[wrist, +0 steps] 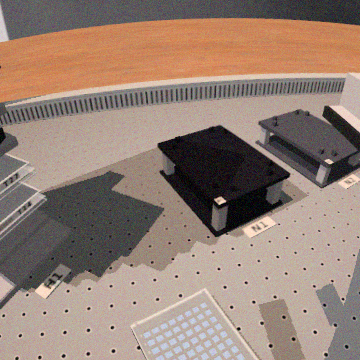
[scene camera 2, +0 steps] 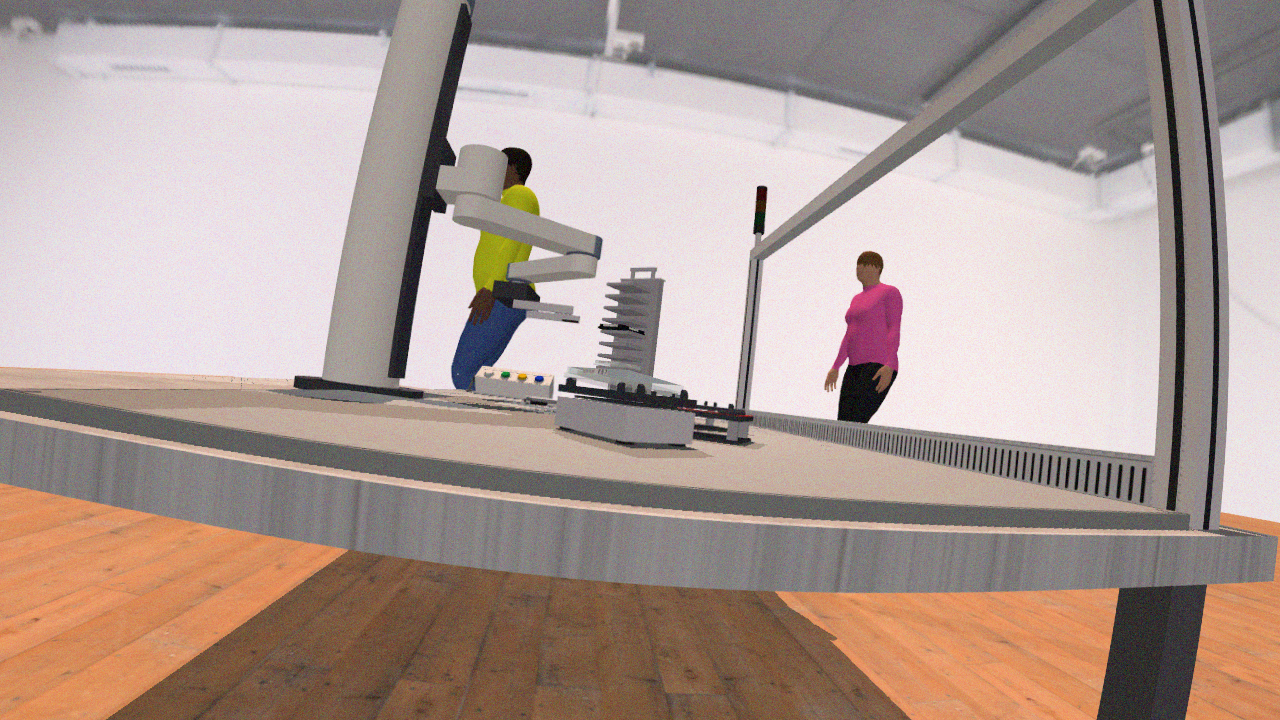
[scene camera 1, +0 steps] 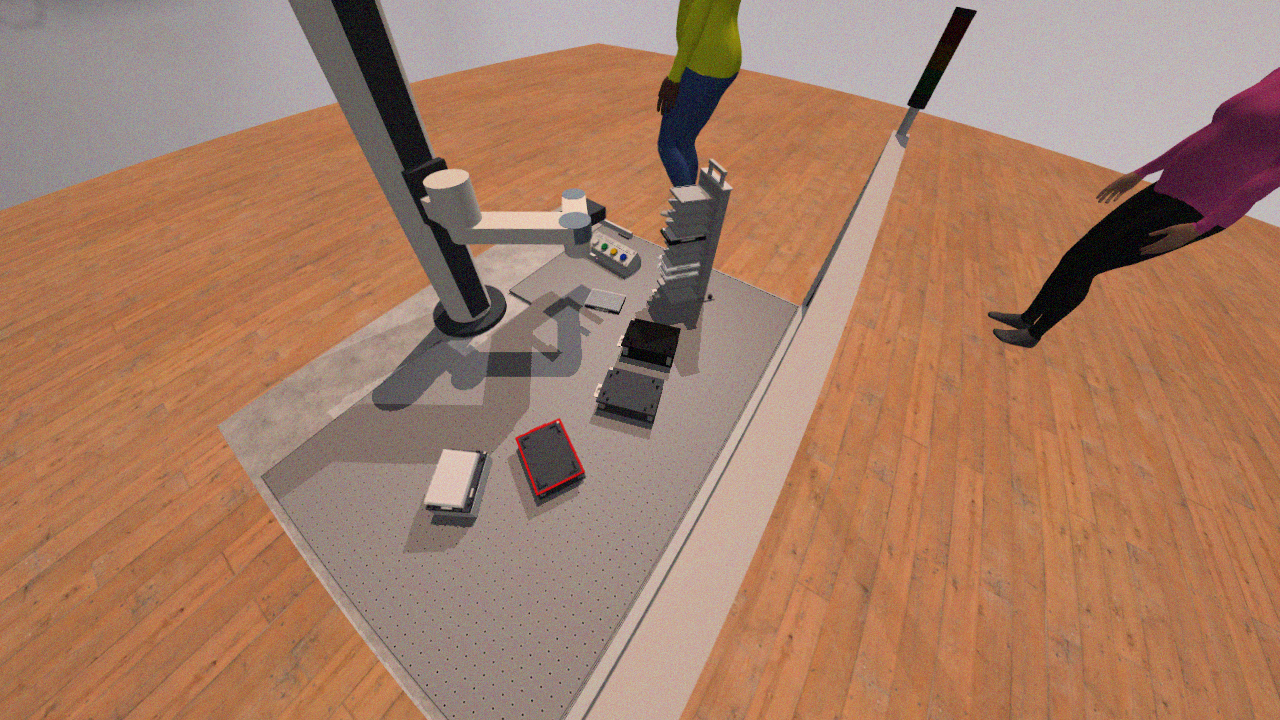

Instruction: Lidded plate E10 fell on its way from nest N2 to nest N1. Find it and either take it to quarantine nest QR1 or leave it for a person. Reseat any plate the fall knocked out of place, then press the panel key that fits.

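Places are measured from the arm's base along level axes (x left, y back, z up), in metres.
Pixels of known places: gripper, between the fingertips: (wrist: 164, 96) (scene camera 2: 576, 315) (scene camera 1: 614, 246); arm's base, origin of its link: (scene camera 1: 471, 311).
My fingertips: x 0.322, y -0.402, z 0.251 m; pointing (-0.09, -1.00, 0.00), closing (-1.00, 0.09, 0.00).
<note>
Ahead of a thing's pixels: the offset from my fingertips to its top centre.
A plate with pale blue wells {dx -0.016, dy +0.032, dz -0.222 m} (scene camera 1: 605, 300) (wrist: 192, 332) lies flat on the perforated table, outside the nests; no label on it is readable. Nest N1 {dx -0.100, dy -0.215, dz -0.171 m} (scene camera 1: 650, 342) (wrist: 222, 160), black, and nest N2 {dx -0.294, dy -0.273, dz -0.181 m} (scene camera 1: 631, 394) (wrist: 310, 131), dark grey, hold no plate. The red-edged nest {dx -0.562, dy -0.213, dz -0.192 m} (scene camera 1: 549, 456) carries no plate; its label is unreadable now. My gripper (scene camera 2: 569, 314) is open and empty, raised high near the key panel {dx +0.204, dy +0.160, dz -0.154 m} (scene camera 1: 614, 253) (scene camera 2: 514, 385), partly hidden behind the arm in scene camera 1. The panel has white, green, yellow and blue keys. Plates sit in the rack H1 (scene camera 1: 716, 237) (scene camera 2: 653, 326).
A white-topped shaker (scene camera 1: 456, 480) (scene camera 2: 623, 420) stands beside the red-edged nest. The arm's column (scene camera 1: 384, 134) (scene camera 2: 380, 197) rises at the table's side. A person in yellow (scene camera 1: 711, 40) (scene camera 2: 486, 259) stands behind the panel. A person in pink (scene camera 1: 1239, 170) (scene camera 2: 875, 322) stands beyond the low barrier (scene camera 1: 742, 546).
</note>
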